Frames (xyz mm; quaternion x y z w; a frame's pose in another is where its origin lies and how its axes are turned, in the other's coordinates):
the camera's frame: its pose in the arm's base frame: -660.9 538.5 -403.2 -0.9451 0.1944 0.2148 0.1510
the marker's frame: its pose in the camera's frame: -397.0 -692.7 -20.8 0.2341 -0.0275 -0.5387 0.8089
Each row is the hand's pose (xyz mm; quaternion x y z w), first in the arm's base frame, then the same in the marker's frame.
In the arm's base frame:
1: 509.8 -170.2 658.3 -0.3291 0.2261 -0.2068 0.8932
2: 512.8 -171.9 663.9 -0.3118 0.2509 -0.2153 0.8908
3: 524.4 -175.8 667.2 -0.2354 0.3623 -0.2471 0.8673
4: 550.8 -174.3 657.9 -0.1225 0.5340 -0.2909 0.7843
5: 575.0 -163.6 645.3 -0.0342 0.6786 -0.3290 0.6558
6: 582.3 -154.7 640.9 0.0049 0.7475 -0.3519 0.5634
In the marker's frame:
1: 255.1 484.3 -1920.6 0.5399 0.5733 0.1267 0.6031
2: 257.4 481.7 -1926.2 0.5452 0.5899 0.1381 0.5795
3: 265.0 485.6 -1935.5 0.5596 0.6552 0.1940 0.4689
4: 285.6 504.2 -1939.9 0.5425 0.7376 0.2873 0.2812
5: 309.1 521.0 -1935.0 0.4760 0.7906 0.3717 0.1014
6: 319.3 524.4 -1929.0 0.4156 0.8104 0.4129 0.0034

